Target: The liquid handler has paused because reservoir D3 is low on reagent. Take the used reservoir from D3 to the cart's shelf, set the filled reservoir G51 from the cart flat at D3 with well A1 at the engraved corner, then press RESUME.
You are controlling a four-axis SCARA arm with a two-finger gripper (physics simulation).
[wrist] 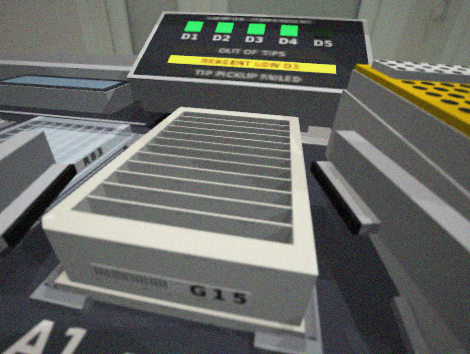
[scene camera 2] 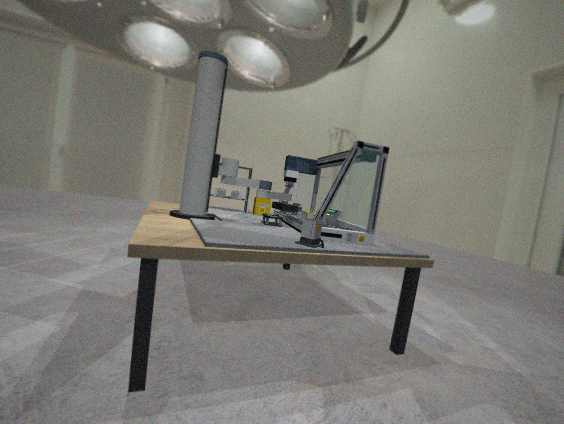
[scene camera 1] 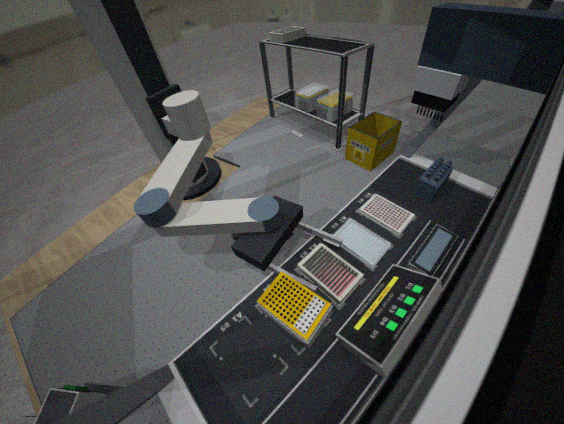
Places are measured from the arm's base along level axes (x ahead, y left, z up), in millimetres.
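Pixels of known places: gripper, between the fingertips: [wrist: 197, 150] [scene camera 1: 329, 265]; arm's base, origin of its link: [scene camera 2: 192, 216].
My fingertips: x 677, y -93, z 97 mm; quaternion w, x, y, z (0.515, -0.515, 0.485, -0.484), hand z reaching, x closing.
Ahead of a thing's pixels: the offset from my fingertips to its top centre. "spot": to the spot under its first point.
The used reservoir G15 {dx +5, dy -9, dz -2 mm} [wrist: 190, 250] [scene camera 1: 331, 272], a cream box with crosswise troughs, sits at D3 with pink liquid showing in scene camera 1. Its G15 label faces the wrist camera, above the engraved A1. My gripper [wrist: 197, 150] [scene camera 1: 327, 263] is open, one finger on each side of the reservoir, with visible gaps and nothing held. A pale box {dx -559, dy +682, dz +297 mm} [scene camera 1: 287, 34], possibly reservoir G51, stands on top of the cart {dx -432, dy +651, dz +271 mm} [scene camera 1: 341, 100]; its label is not readable. The status panel {spot: dx +98, dy -31, dz +9 mm} [wrist: 250, 85] [scene camera 1: 360, 345] highlights REAGENT LOW D3. The RESUME button cannot be made out.
A yellow tip rack {dx -14, dy -124, dz +37 mm} [scene camera 1: 287, 300] [wrist: 435, 95] stands close beside D3 at D4, and a pale plate {dx +29, dy +113, dz -19 mm} [scene camera 1: 362, 242] at D2. Two tip boxes {dx -432, dy +651, dz +86 mm} [scene camera 1: 311, 95] {dx -306, dy +620, dz +86 mm} [scene camera 1: 335, 105] stand on the cart's lower shelf. The yellow waste bin {dx -108, dy +544, dz +51 mm} [scene camera 1: 362, 150] is near the cart. A pipetting head {dx +56, dy +437, dz +294 mm} [scene camera 1: 437, 85] hangs at the right.
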